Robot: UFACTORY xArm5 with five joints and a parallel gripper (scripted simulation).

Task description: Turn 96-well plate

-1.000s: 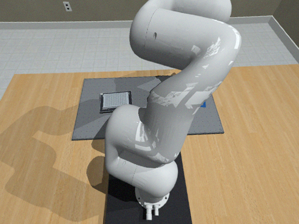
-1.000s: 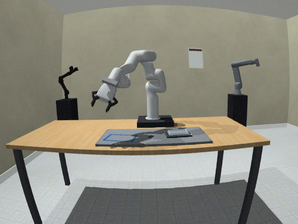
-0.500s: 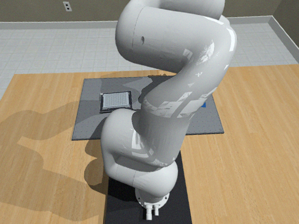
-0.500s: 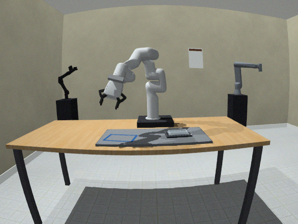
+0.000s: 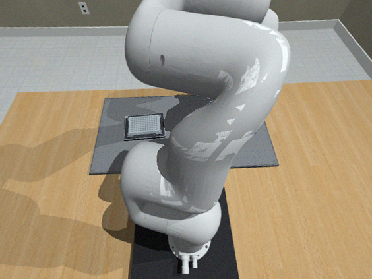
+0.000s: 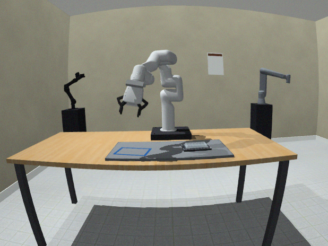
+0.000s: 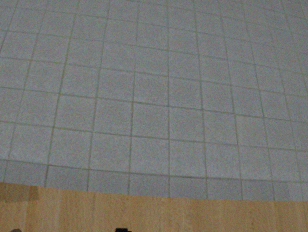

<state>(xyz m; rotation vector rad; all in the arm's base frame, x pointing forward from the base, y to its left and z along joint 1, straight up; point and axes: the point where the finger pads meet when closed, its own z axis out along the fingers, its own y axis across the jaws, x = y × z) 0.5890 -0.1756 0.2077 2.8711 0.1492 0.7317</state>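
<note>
Now: hand 350 mm to the right of the white 96-well plate, 220 mm above it and 170 mm past it. Also, from my hand: plate nest (350 mm to the left, 230 mm below, 170 mm behind); then A1 label (430 mm to the left, 220 mm below, 120 mm behind).
</note>
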